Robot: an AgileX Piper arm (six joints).
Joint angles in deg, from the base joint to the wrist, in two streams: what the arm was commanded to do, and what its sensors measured. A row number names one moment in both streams.
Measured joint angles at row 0:
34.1 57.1 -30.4 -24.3 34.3 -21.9
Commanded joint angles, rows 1 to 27:
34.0 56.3 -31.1 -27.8 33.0 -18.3
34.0 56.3 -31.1 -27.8 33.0 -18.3
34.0 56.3 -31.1 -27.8 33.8 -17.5
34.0 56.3 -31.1 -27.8 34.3 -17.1
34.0 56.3 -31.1 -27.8 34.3 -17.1
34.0 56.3 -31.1 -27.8 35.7 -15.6
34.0 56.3 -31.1 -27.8 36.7 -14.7
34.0 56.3 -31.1 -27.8 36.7 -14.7
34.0 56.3 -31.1 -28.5 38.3 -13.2
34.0 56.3 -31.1 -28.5 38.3 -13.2
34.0 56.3 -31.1 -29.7 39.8 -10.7
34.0 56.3 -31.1 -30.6 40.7 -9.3
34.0 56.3 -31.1 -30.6 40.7 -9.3
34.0 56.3 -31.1 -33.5 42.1 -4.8
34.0 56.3 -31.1 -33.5 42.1 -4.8
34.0 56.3 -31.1 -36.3 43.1 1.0
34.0 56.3 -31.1 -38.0 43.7 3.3
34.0 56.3 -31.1 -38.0 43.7 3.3
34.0 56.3 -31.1 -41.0 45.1 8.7
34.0 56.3 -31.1 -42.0 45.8 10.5
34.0 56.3 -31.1 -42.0 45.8 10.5
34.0 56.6 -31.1 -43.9 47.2 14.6
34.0 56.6 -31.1 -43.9 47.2 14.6
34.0 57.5 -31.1 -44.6 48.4 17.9
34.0 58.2 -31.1 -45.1 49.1 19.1
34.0 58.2 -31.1 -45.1 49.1 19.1
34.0 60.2 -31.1 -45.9 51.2 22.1
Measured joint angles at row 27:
34.1 58.3 -30.4 -41.1 48.9 17.8
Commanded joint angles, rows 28 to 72:
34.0 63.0 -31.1 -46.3 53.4 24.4
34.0 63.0 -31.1 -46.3 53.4 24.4
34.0 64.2 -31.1 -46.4 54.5 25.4
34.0 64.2 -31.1 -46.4 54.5 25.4
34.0 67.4 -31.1 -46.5 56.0 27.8
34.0 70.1 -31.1 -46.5 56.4 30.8
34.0 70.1 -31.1 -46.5 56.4 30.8
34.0 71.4 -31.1 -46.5 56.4 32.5
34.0 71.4 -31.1 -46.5 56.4 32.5
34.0 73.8 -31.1 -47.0 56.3 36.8
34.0 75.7 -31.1 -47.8 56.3 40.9
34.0 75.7 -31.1 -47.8 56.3 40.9
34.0 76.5 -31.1 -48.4 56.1 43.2
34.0 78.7 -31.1 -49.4 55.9 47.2
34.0 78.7 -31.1 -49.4 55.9 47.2
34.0 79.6 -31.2 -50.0 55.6 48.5
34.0 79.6 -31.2 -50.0 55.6 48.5
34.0 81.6 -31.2 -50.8 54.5 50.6
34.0 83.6 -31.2 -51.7 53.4 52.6
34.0 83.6 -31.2 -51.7 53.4 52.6
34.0 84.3 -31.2 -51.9 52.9 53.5
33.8 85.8 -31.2 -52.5 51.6 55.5
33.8 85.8 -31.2 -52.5 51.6 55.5
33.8 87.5 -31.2 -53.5 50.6 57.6
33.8 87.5 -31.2 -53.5 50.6 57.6
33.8 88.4 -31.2 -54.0 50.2 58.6
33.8 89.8 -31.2 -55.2 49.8 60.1
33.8 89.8 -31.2 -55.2 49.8 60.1
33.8 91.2 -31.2 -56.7 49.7 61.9
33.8 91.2 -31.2 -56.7 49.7 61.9
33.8 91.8 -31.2 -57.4 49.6 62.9
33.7 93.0 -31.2 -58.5 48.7 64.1
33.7 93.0 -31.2 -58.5 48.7 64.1
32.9 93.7 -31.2 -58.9 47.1 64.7
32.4 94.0 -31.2 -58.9 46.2 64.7
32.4 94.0 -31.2 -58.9 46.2 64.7
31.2 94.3 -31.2 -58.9 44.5 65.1
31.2 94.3 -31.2 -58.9 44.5 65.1
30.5 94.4 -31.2 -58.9 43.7 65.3
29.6 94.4 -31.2 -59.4 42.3 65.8
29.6 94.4 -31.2 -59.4 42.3 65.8
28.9 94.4 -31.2 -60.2 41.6 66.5
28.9 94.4 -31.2 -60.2 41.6 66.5
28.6 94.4 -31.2 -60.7 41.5 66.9
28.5 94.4 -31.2 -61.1 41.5 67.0
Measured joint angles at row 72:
29.0 94.4 -30.8 -58.4 40.5 66.1
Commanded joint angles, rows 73 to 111:
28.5 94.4 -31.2 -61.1 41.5 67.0
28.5 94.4 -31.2 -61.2 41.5 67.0
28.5 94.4 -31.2 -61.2 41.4 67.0
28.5 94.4 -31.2 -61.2 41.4 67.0
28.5 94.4 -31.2 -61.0 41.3 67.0
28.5 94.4 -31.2 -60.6 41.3 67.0
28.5 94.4 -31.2 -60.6 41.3 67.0
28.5 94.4 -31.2 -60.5 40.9 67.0
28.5 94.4 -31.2 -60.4 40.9 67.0
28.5 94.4 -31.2 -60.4 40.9 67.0
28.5 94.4 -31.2 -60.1 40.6 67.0
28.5 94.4 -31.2 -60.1 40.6 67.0
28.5 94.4 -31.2 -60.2 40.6 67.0
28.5 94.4 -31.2 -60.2 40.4 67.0
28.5 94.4 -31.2 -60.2 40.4 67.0
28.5 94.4 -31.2 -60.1 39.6 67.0
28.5 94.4 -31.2 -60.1 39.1 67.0
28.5 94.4 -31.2 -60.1 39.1 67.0
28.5 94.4 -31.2 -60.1 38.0 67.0
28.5 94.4 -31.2 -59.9 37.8 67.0
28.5 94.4 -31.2 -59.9 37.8 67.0
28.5 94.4 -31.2 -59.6 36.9 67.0
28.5 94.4 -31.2 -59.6 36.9 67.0
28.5 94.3 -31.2 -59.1 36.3 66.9
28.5 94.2 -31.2 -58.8 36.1 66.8
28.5 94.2 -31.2 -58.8 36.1 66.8
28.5 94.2 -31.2 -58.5 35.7 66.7
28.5 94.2 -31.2 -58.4 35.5 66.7
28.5 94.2 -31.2 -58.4 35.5 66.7
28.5 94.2 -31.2 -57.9 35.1 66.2
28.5 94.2 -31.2 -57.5 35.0 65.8
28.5 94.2 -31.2 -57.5 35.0 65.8
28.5 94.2 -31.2 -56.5 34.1 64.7
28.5 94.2 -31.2 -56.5 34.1 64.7
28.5 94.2 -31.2 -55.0 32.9 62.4
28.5 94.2 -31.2 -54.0 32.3 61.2
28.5 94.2 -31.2 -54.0 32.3 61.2
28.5 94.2 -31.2 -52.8 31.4 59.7
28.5 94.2 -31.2 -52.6 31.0 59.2
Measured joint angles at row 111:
28.8 94.4 -30.9 -53.8 32.2 61.8
